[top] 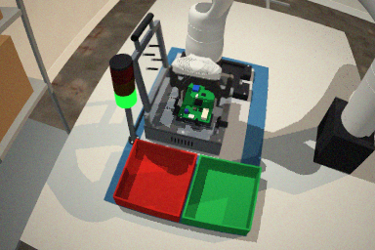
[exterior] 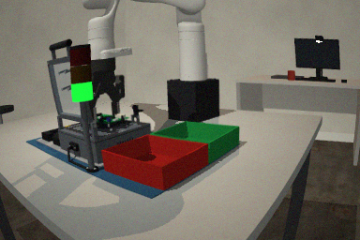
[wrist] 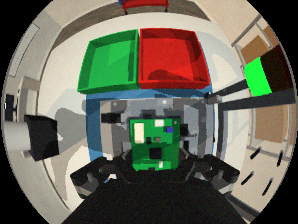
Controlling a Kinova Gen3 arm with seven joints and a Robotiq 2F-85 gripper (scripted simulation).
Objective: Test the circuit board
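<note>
Right now the green bin is 13 cm behind my hand, 19 cm to the left of it and 7 cm below it. The rest, counted from my hand: tester lid: 11 cm ahead, 1 cm to the left, 10 cm above; green circuit board: 1 cm below; red bin: 2 cm ahead, 20 cm to the left, 7 cm below.
</note>
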